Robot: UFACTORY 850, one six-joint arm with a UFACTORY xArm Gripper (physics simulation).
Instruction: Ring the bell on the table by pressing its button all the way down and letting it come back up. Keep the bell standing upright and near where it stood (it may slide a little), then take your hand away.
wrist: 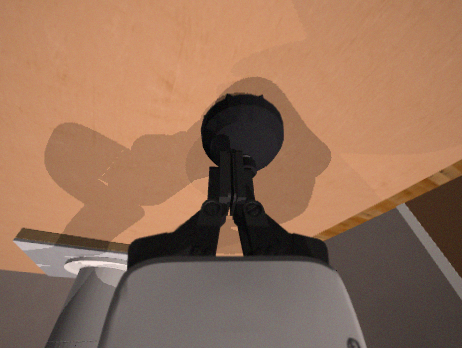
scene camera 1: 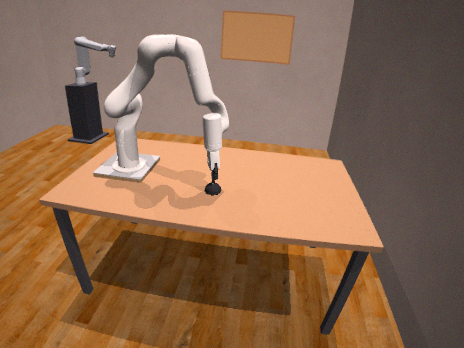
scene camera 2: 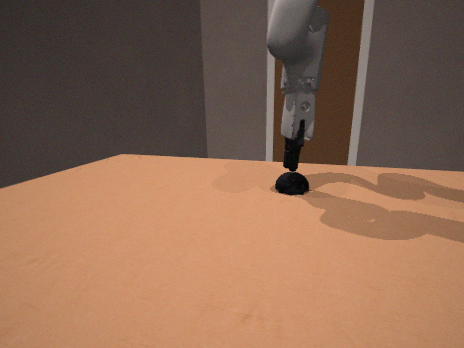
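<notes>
The black dome-shaped bell [scene camera 1: 213,189] [scene camera 2: 292,184] [wrist: 255,125] stands upright on the table [scene camera 1: 300,200] [scene camera 2: 150,250] [wrist: 125,60]. My gripper [scene camera 1: 214,180] [scene camera 2: 290,167] [wrist: 229,162] is shut with nothing between its fingers and points down at the bell's top. In the scene camera 2 view the fingertips are right above the dome, with a very small gap to it. The button [wrist: 249,165] shows partly beside the fingertips in the wrist view and is mostly hidden by them; whether it is pressed fully down is too small to tell.
The arm's base plate [scene camera 1: 105,170] [wrist: 37,252] is at the table's left back in the scene camera 1 view. A second arm stands on a dark pedestal [scene camera 1: 85,112] on the floor behind the table. Shadows of the arm lie around the bell.
</notes>
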